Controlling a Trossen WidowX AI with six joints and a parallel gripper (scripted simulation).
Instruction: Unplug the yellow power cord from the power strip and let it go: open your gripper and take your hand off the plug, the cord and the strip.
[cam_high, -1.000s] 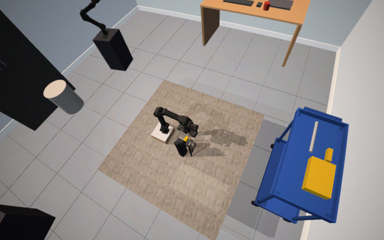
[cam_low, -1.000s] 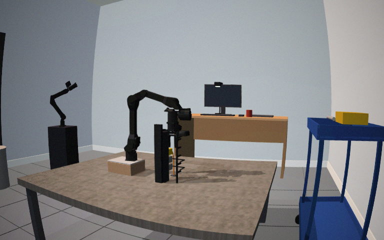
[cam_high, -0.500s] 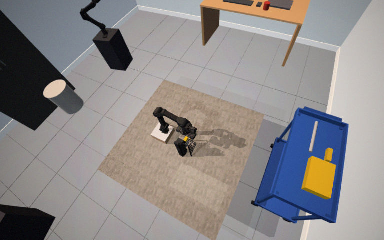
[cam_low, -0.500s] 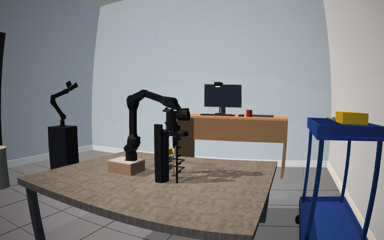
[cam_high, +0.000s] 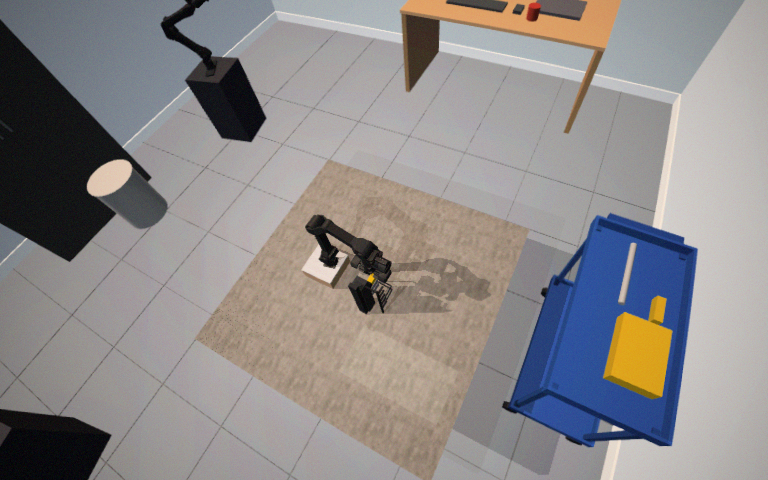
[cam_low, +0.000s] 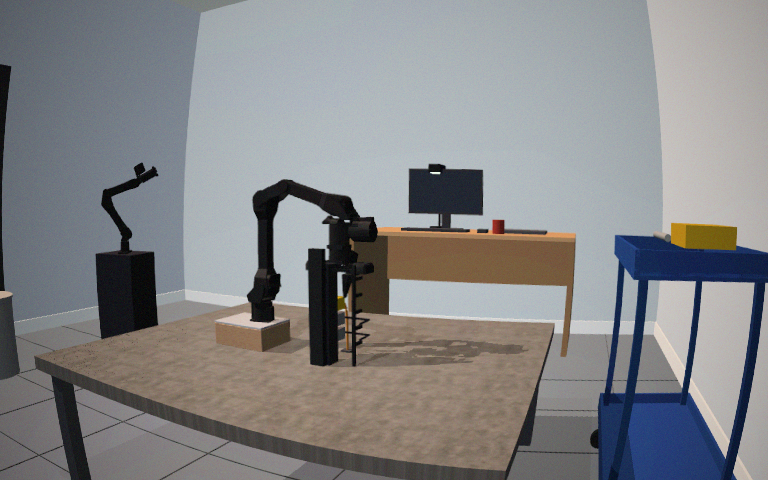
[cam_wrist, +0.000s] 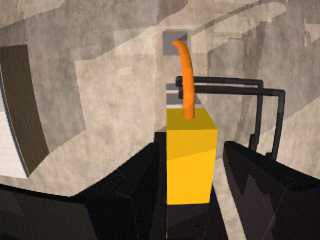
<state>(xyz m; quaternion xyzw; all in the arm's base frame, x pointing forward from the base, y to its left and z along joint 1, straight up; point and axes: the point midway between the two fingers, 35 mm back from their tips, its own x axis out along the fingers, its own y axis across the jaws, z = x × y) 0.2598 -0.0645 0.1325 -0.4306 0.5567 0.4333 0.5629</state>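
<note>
The yellow plug is 3 cm to the right of my gripper tip and 1 cm below it.
</note>
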